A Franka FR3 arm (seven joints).
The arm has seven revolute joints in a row. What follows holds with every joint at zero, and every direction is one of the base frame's.
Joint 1 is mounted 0.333 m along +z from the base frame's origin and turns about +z.
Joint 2 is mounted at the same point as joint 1 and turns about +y.
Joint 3 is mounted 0.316 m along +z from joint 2 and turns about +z.
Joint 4 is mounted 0.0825 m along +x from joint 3 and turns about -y.
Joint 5 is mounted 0.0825 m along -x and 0.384 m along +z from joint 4 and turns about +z.
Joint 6 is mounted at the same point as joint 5 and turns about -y.
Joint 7 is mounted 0.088 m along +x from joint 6 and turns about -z.
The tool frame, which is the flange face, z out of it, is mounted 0.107 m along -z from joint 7; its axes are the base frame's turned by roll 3.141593, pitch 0 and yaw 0 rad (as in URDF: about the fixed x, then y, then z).
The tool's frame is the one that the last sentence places.
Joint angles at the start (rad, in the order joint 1, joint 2, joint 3, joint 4, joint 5, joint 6, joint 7):
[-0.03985 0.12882 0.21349 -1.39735 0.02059 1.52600 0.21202]
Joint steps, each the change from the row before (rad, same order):
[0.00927 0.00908 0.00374 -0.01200 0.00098 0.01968 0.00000]
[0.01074 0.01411 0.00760 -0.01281 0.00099 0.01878 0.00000]
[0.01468 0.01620 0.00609 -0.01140 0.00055 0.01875 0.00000]
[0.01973 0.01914 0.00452 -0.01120 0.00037 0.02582 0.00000]
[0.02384 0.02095 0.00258 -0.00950 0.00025 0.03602 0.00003]
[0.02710 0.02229 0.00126 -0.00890 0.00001 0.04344 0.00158]
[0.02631 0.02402 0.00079 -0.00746 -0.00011 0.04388 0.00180]
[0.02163 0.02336 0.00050 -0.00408 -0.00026 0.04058 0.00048]
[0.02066 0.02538 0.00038 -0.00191 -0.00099 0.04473 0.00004]
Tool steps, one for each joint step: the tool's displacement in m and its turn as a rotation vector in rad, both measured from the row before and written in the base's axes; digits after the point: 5 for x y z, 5 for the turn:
[0.00328 0.00786 -0.00909 0.00315 0.00169 0.01238]
[0.00368 0.01085 -0.01248 0.00357 0.00843 0.01767]
[0.00347 0.01241 -0.01316 0.00325 0.00914 0.01999]
[0.00389 0.01483 -0.01435 0.00443 0.00505 0.02297]
[0.00439 0.01667 -0.01395 0.00690 -0.00456 0.02425]
[0.00428 0.01835 -0.01403 0.00867 -0.01068 0.02395]
[0.00403 0.01792 -0.01455 0.00916 -0.01052 0.02219]
[0.00394 0.01503 -0.01298 0.00929 -0.01118 0.01845]
[0.00446 0.01465 -0.01299 0.01070 -0.01520 0.01724]

